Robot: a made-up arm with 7 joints. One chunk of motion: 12 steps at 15 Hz.
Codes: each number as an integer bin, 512 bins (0 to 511) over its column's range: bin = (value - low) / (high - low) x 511, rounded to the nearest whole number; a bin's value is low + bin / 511 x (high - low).
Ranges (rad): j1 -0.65..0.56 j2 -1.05..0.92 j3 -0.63..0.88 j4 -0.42..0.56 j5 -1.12..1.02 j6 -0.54..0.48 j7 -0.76..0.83
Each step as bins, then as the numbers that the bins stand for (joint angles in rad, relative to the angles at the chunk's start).
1 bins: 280 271 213 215 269 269 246
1 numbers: 0.0130 -0.0052 -0.0006 -0.0077 0.0065 -0.0031 0.0054
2 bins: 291 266 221 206 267 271 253
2 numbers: 0.0391 -0.0245 0.0231 -0.0249 -0.0018 0.0009 0.0272
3 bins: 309 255 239 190 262 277 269
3 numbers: 0.0817 -0.0669 0.0762 -0.0556 -0.0228 0.0129 0.0770
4 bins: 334 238 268 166 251 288 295
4 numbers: 0.1409 -0.1325 0.1619 -0.1016 -0.0688 0.0349 0.1579
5 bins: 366 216 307 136 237 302 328
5 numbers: 0.2167 -0.2173 0.2772 -0.1592 -0.1275 0.0628 0.2606
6 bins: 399 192 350 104 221 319 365
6 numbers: 0.2948 -0.3098 0.4042 -0.2205 -0.1945 0.0968 0.3757
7 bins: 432 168 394 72 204 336 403
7 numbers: 0.3729 -0.4023 0.5343 -0.2819 -0.2657 0.1307 0.4940
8 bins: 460 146 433 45 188 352 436
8 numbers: 0.4392 -0.4871 0.6495 -0.3337 -0.3327 0.1626 0.5966
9 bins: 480 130 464 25 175 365 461
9 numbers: 0.4866 -0.5488 0.7411 -0.3721 -0.3871 0.1886 0.6744
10 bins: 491 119 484 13 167 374 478
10 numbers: 0.5126 -0.5912 0.8002 -0.3951 -0.4206 0.2065 0.7273
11 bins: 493 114 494 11 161 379 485
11 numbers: 0.5174 -0.6105 0.8298 -0.3989 -0.4458 0.2165 0.7491
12 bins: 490 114 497 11 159 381 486
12 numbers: 0.5103 -0.6105 0.8386 -0.3989 -0.4541 0.2205 0.7522
